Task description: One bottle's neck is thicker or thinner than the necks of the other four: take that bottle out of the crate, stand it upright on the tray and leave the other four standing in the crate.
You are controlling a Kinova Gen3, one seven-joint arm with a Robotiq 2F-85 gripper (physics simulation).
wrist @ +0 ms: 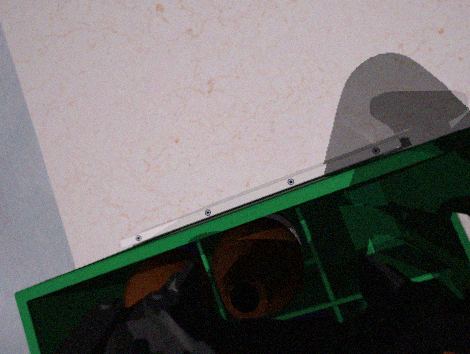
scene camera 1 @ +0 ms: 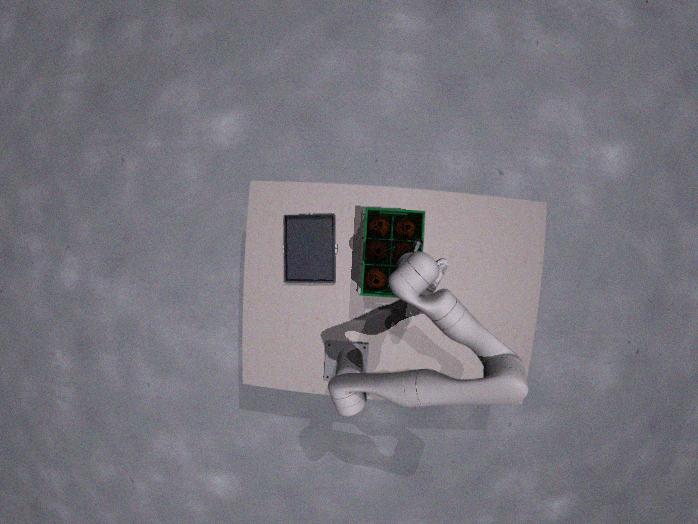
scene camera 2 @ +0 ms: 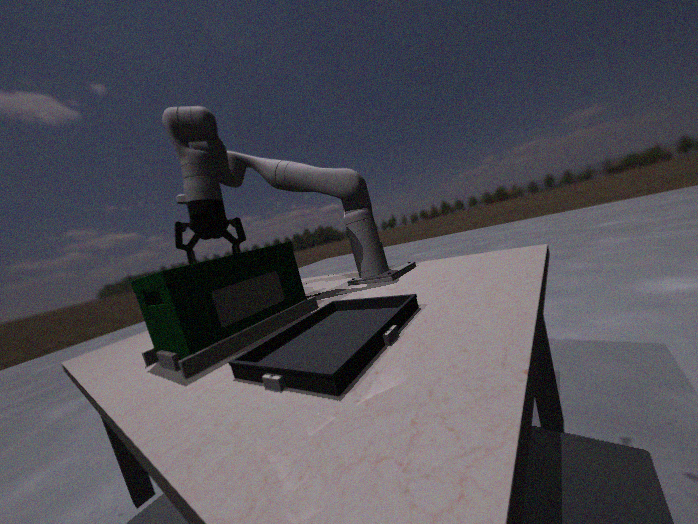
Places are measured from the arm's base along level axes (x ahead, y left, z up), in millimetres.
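Where they show: gripper, fingertip midpoint: [wrist: 277, 275]; arm's base at its link origin: [scene camera 1: 350, 357] [scene camera 2: 373, 273].
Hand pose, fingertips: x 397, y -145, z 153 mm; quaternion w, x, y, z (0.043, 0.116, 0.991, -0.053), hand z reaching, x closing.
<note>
Each offset is from my fingertips to the centre of the thing. "spot": to the spot under its first point.
The green crate {54 mm left, 18 mm ahead, 80 mm down} [scene camera 1: 394, 210] [scene camera 2: 197, 315] [wrist: 250, 215] holds five dark orange-brown bottles. In scene camera 1 they are a back-left bottle {104 mm left, 103 mm ahead, 83 mm down} [scene camera 1: 379, 225], a back-right bottle {16 mm left, 106 mm ahead, 83 mm down} [scene camera 1: 405, 227], a middle-left bottle {101 mm left, 17 mm ahead, 83 mm down} [scene camera 1: 378, 251], a partly covered middle-right bottle {9 mm left, 23 mm ahead, 83 mm down} [scene camera 1: 402, 248] and a front-left bottle {95 mm left, 76 mm back, 83 mm down} [scene camera 1: 375, 278]. The arm hides most of the front-right cell. My gripper [scene camera 2: 214, 256] [wrist: 277, 275] is open and empty, pointing down at the crate's top. In the wrist view one bottle [wrist: 260, 250] shows between the fingers, untouched as far as I see. Which neck differs I cannot tell. The dark tray {spot: 353 mm left, 3 mm back, 163 mm down} [scene camera 1: 308, 248] [scene camera 2: 332, 338] holds no bottle.
A grey rail {153 mm left, 12 mm ahead, 153 mm down} [scene camera 2: 253, 338] runs along the crate's tray side, and a light strip with screws {spot: 42 mm right, 23 mm ahead, 138 mm down} [wrist: 250, 199] along its other long side. Small clips {spot: 367 mm left, 129 mm ahead, 157 mm down} [scene camera 2: 272, 381] sit at the tray's edges. The robot's base plate [scene camera 1: 329, 366] is at the table's front edge. Cell dividers separate the bottles.
</note>
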